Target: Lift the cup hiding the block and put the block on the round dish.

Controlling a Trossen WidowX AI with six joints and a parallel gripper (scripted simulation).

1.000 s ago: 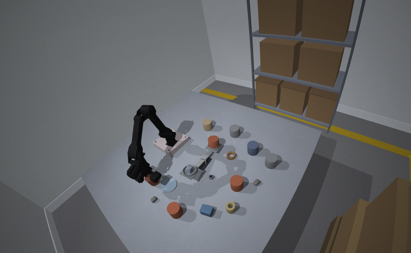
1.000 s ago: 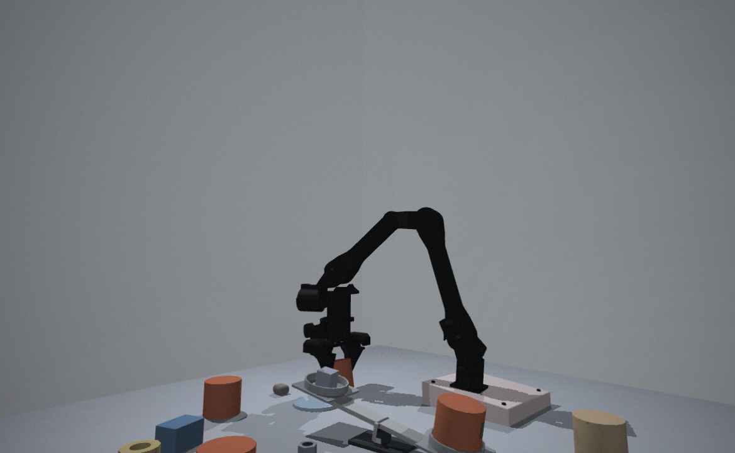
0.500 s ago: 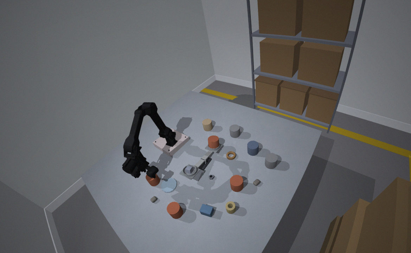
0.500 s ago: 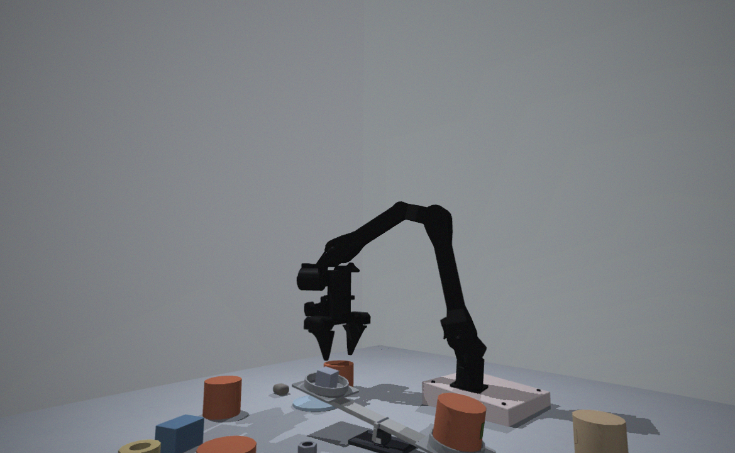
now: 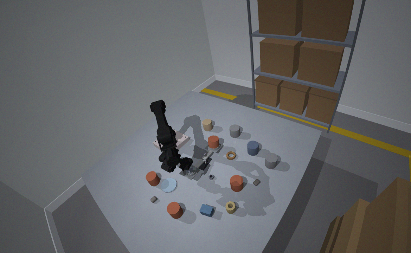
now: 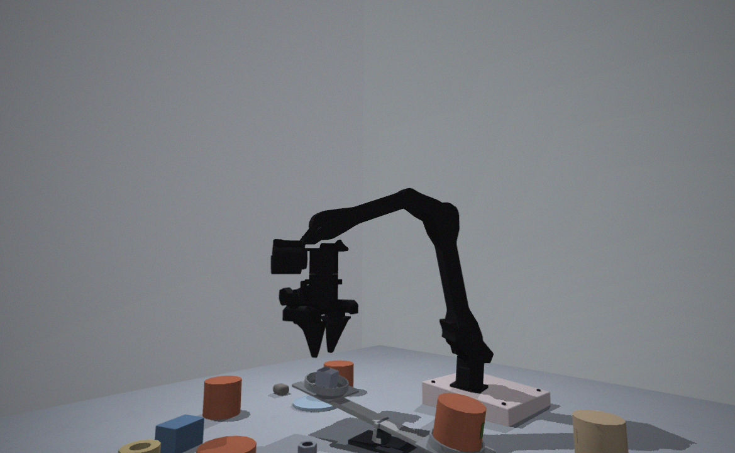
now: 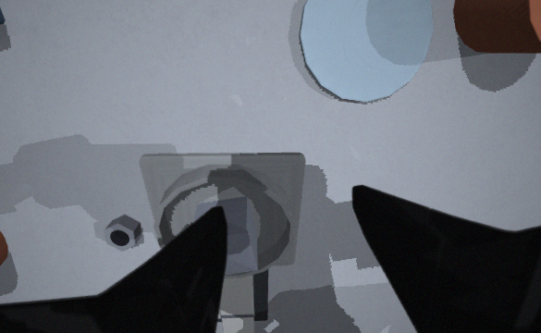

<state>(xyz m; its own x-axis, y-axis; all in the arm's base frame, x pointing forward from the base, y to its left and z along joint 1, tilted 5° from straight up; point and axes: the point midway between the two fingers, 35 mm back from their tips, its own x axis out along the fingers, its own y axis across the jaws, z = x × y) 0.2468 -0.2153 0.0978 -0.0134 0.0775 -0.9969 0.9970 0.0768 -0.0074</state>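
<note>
Now: the grey block 4 cm to the left of my gripper tip, 3 cm below it and 3 cm ahead of it. The rest, counted from my gripper tip: small balance (16 cm to the left, 10 cm below, 5 cm ahead); nut (14 cm ahead, 11 cm below, 8 cm to the left); pale blue round dish (12 cm below, 8 cm behind, 7 cm to the right).
</note>
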